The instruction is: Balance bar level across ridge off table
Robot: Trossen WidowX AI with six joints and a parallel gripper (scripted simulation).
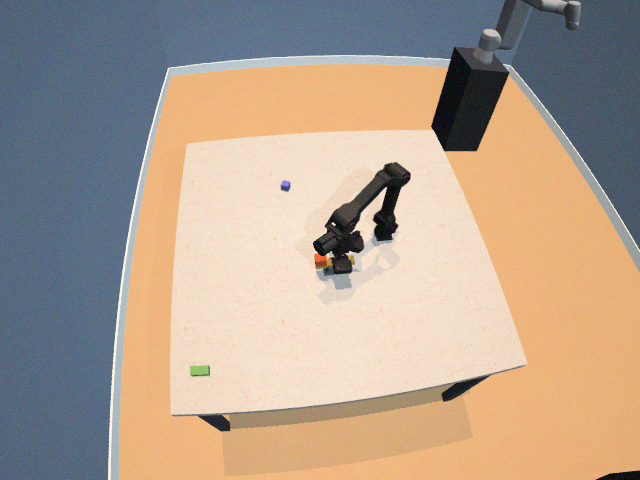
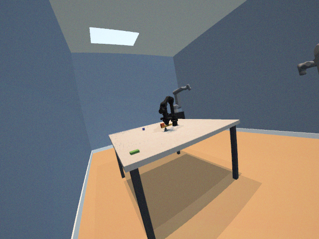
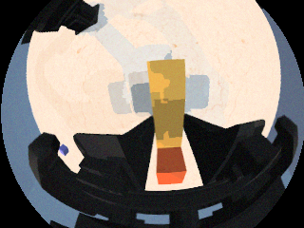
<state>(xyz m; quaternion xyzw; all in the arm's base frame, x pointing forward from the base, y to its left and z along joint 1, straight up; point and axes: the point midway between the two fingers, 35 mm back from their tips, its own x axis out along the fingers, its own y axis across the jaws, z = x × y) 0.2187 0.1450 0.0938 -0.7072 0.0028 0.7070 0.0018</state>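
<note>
Right now my gripper tip is 4 cm short of the bar and 1 cm below it. Also, from my gripper tip: flat green block 52 cm ahead, 36 cm to the left, 5 cm below; then purple cube 15 cm ahead, 43 cm to the right, 4 cm below.
</note>
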